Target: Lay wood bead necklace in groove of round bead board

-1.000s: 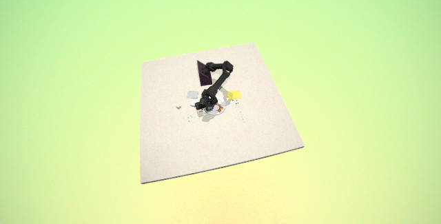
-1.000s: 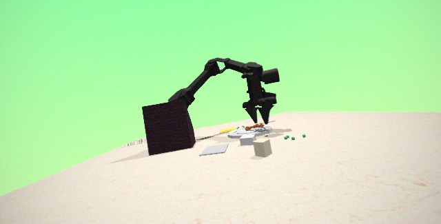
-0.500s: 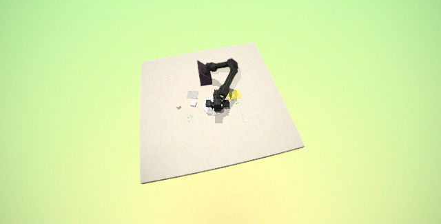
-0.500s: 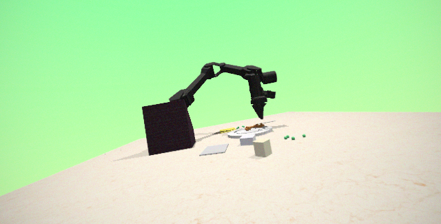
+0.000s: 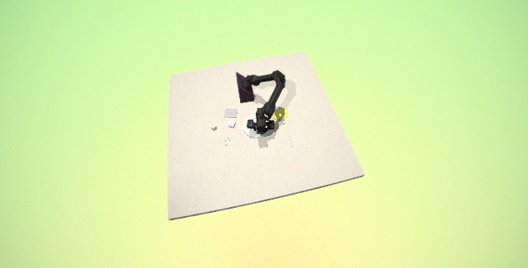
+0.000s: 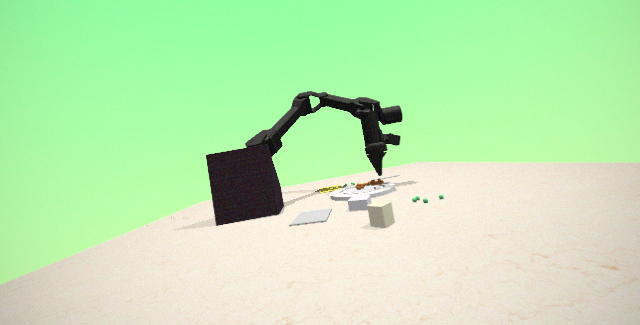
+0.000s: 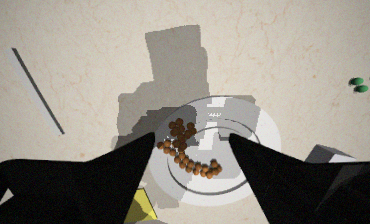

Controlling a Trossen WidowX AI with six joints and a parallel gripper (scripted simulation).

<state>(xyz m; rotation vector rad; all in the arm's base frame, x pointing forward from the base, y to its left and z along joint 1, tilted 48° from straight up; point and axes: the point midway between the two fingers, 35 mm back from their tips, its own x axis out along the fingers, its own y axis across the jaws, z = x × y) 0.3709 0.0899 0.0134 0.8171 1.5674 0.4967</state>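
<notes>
Now: gripper tip 7 cm past the round white bead board, 3 cm above it and 2 cm to the left of it. Round my gripper tip: thin white strip (20 cm to the left, 8 cm ahead, 4 cm below); then yellow card (17 cm to the left, 16 cm behind, 4 cm below); then grey flat plate (23 cm behind, 21 cm to the right, 4 cm below).
</notes>
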